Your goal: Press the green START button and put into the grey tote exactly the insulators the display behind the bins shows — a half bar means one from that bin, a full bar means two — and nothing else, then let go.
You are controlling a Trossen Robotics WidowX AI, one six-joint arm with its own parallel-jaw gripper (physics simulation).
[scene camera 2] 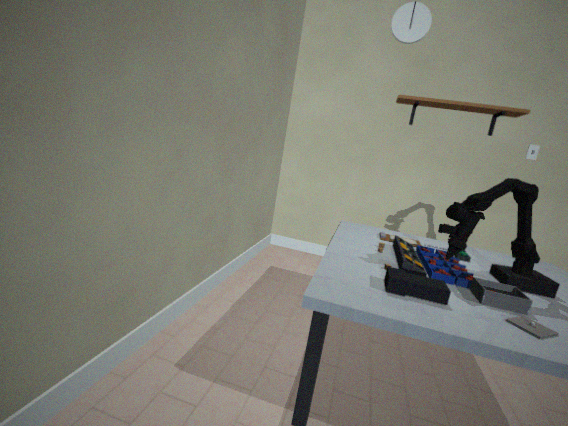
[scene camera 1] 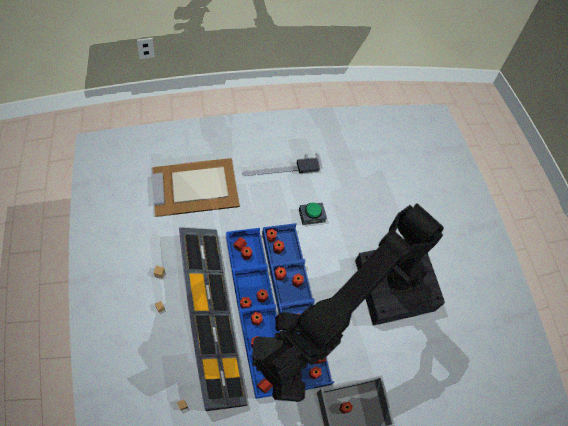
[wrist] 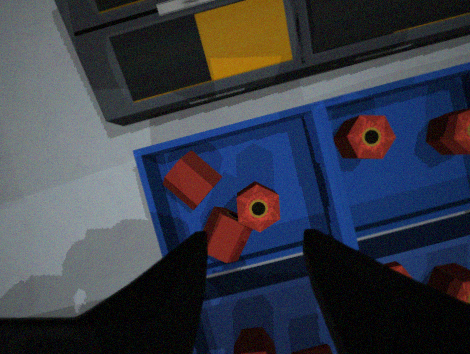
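My gripper (scene camera 2: 448, 256) (wrist: 255, 241) is open and empty above the end blue bin nearest the display; in scene camera 1 the wrist hides its fingers. In the wrist view that bin holds an upright red insulator (wrist: 258, 207) between the fingertip lines, a lying one (wrist: 192, 180) and another (wrist: 227, 237) by the left fingertip. The display (scene camera 1: 225, 403) shows a full yellow bar (scene camera 1: 198, 292) in its second row, left, and two half bars in the bottom row, one half bar (wrist: 245, 40) near my gripper. The grey tote (scene camera 1: 367, 400) (scene camera 2: 505, 300) holds an insulator (scene camera 1: 346, 407). The green START button (scene camera 1: 313, 210) stands beyond the bins.
Other blue bins hold more red insulators (scene camera 1: 280, 273) (wrist: 371, 136). A clipboard (scene camera 1: 200, 185) and a dark block (scene camera 1: 308, 165) with a grey rod lie behind. Small wooden cubes (scene camera 1: 159, 271) lie left of the display. A dark box (scene camera 2: 417, 287) and a flat plate (scene camera 2: 532, 327) are near the table edge.
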